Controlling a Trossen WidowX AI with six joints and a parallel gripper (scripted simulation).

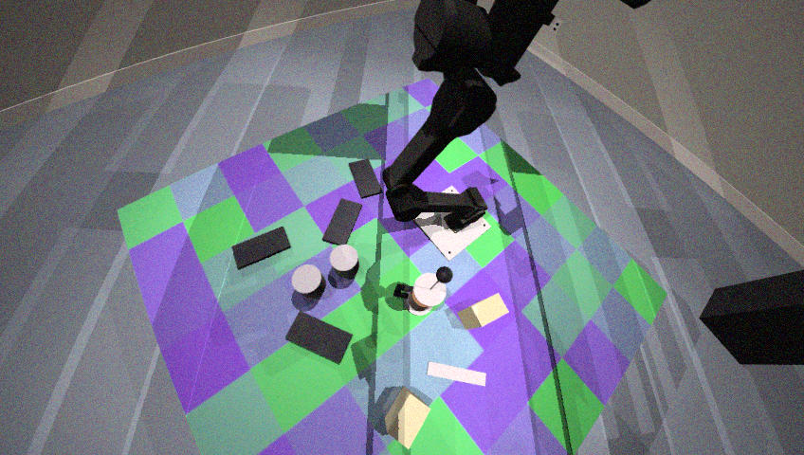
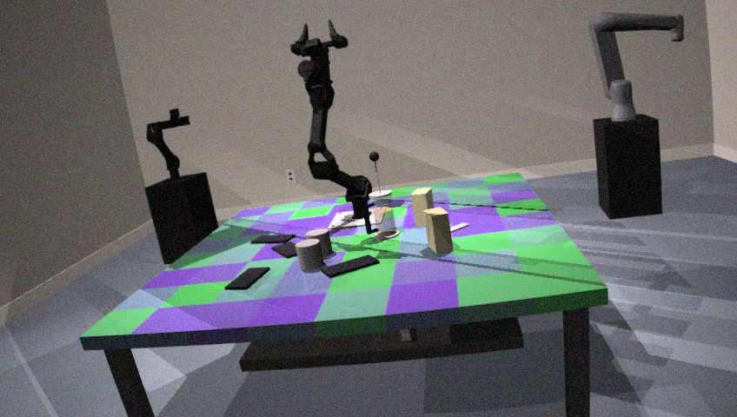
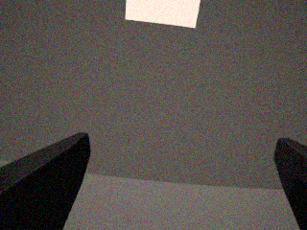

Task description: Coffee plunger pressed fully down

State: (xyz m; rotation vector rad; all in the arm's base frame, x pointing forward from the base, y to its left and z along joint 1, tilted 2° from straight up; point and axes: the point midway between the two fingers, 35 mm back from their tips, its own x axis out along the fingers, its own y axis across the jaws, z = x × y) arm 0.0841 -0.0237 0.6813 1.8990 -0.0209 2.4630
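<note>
Right now the coffee press is 59 cm below my gripper tip, 16 cm ahead of it and 14 cm to the left of it.
</note>
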